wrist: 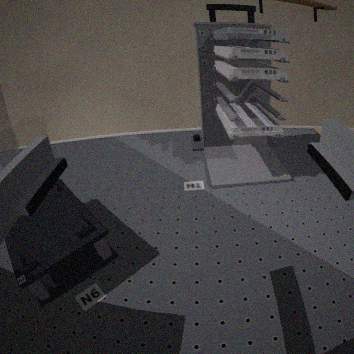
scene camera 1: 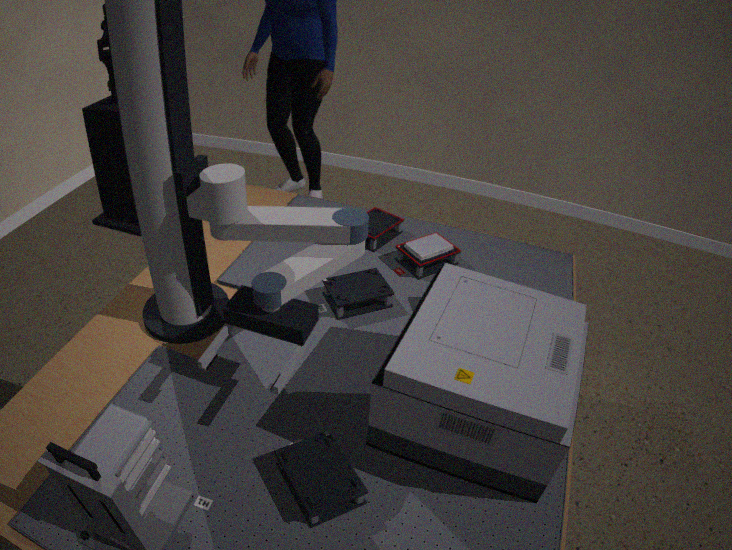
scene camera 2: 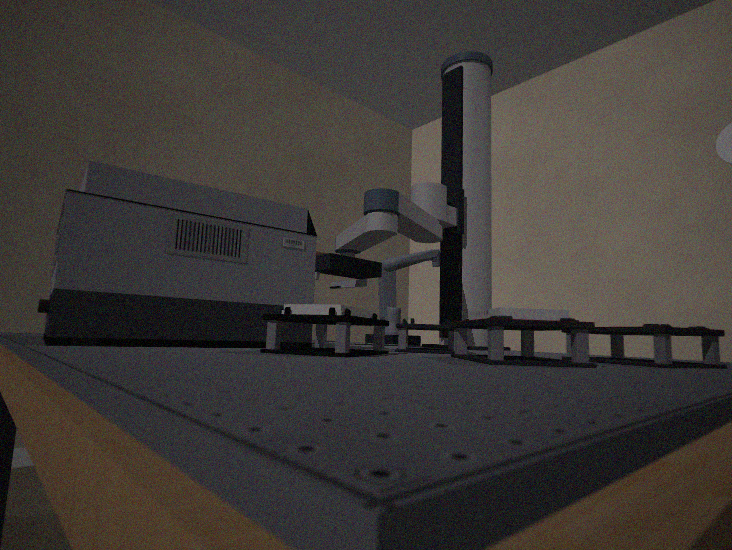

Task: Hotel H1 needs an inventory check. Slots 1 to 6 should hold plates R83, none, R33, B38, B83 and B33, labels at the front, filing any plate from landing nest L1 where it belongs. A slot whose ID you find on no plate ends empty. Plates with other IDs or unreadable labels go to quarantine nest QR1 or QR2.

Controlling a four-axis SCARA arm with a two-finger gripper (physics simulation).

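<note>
Hotel H1 has three plates in its upper slots: the top plate, the second plate and the third plate. Bare ledges follow in slots 3 and 2. The bottom plate lies in slot 1. All four labels face front but are blurred. My gripper is open and empty, above the table and apart from the hotel. A white plate sits on a red-rimmed nest; another plate sits on a nest beside the instrument. Which nest is L1 cannot be read.
Nest N6 is bare, as is a black nest. A second red-rimmed nest is partly behind the arm. A large grey instrument stands on the table. A person stands behind the table.
</note>
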